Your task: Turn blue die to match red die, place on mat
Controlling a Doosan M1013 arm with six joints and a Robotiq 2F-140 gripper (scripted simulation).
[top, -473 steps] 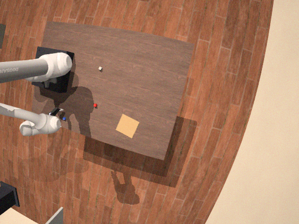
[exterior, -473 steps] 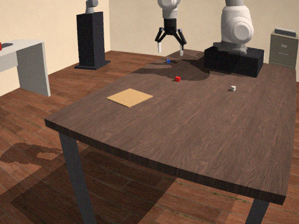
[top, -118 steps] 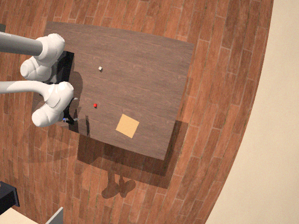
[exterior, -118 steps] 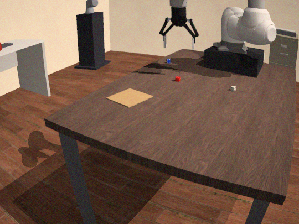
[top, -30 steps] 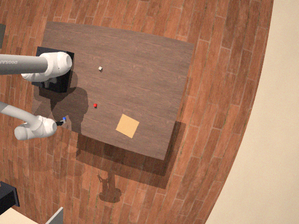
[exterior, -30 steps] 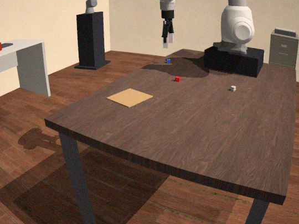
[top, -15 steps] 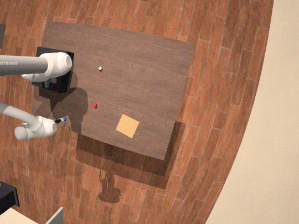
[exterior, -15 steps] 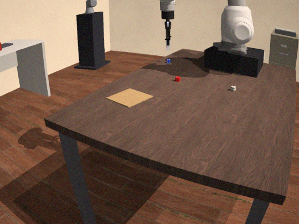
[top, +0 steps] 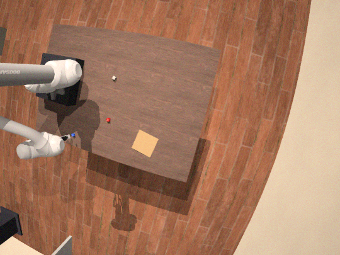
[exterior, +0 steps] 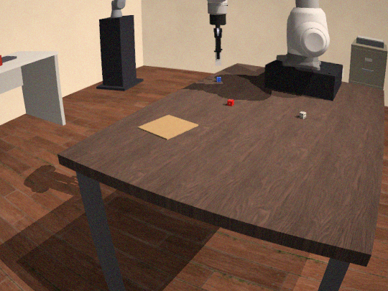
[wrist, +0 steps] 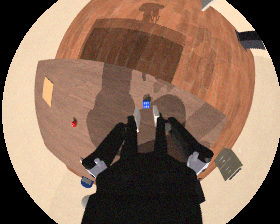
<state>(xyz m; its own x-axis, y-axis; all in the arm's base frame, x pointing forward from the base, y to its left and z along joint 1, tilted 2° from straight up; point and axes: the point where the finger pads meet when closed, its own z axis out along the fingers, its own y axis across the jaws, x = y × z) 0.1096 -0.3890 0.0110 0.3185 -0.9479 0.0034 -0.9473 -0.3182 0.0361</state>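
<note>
My hand is 11 cm above the blue die. The rest, counted from my hand: white die 43 cm to the left, 32 cm ahead, 11 cm below; tan mat 56 cm ahead, 11 cm below, 2 cm to the left; red die 30 cm ahead, 15 cm to the left, 11 cm below.
</note>
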